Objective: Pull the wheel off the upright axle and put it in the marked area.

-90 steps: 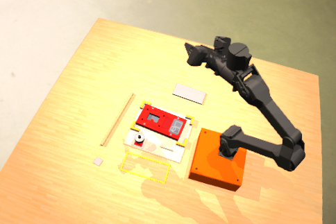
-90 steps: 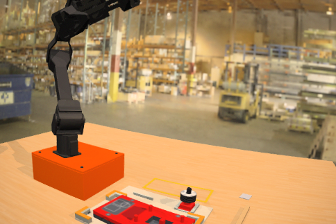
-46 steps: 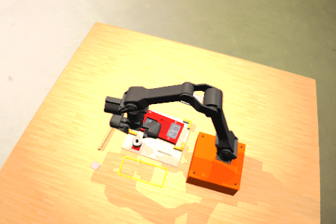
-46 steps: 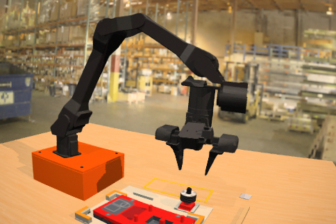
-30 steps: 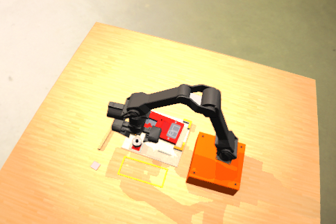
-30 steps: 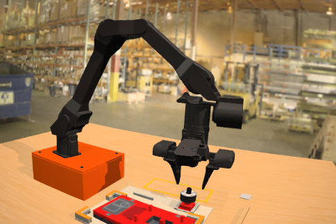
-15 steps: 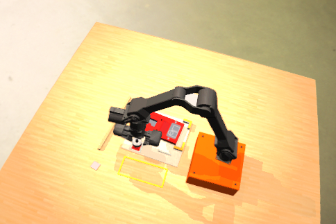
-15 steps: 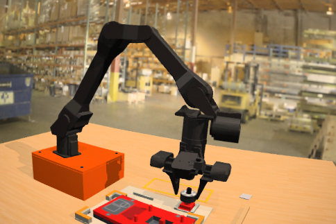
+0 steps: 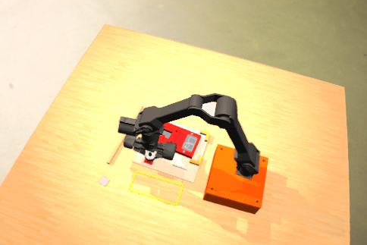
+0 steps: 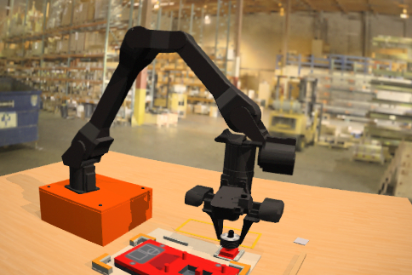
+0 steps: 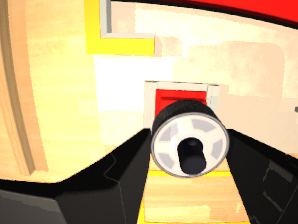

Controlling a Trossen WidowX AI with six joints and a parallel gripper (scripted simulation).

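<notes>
Right now my gripper tip is right at the grey wheel.
</notes>
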